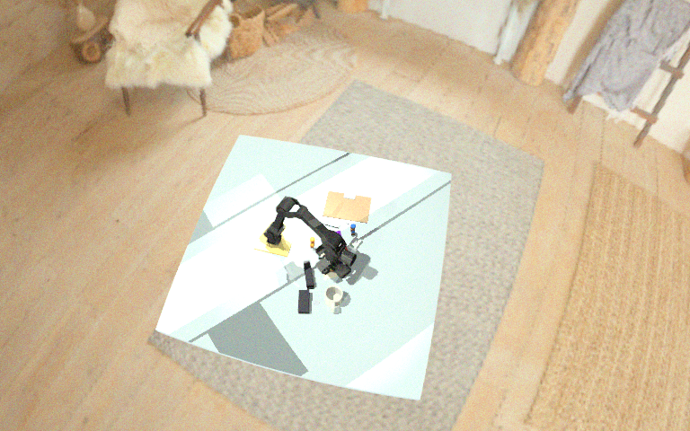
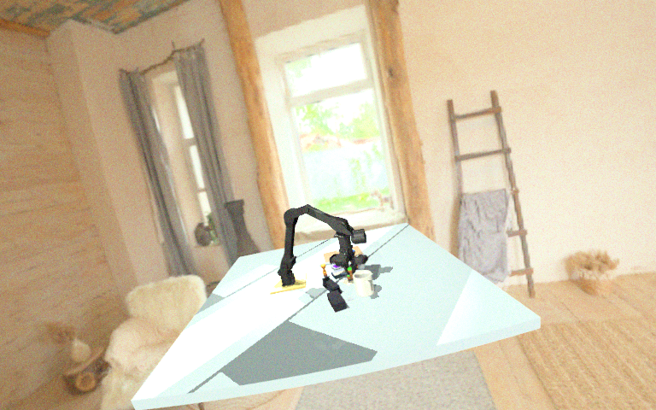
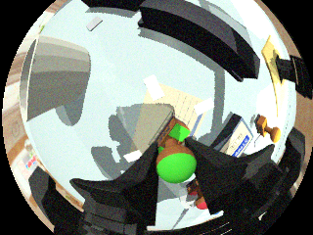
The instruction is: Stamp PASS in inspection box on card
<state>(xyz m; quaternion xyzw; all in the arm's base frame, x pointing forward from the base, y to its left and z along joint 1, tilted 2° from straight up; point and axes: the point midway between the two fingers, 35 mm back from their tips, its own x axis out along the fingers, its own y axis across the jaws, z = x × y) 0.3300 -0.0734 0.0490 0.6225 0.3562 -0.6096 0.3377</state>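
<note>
Right now my gripper tip is 3 cm above the cream card. From my gripper tip the other things lie so: green-knobbed stamp right at my gripper tip; then white mug 5 cm ahead, 16 cm to the right, 1 cm above; then red-knobbed stamp 2 cm ahead, 11 cm to the left.
</note>
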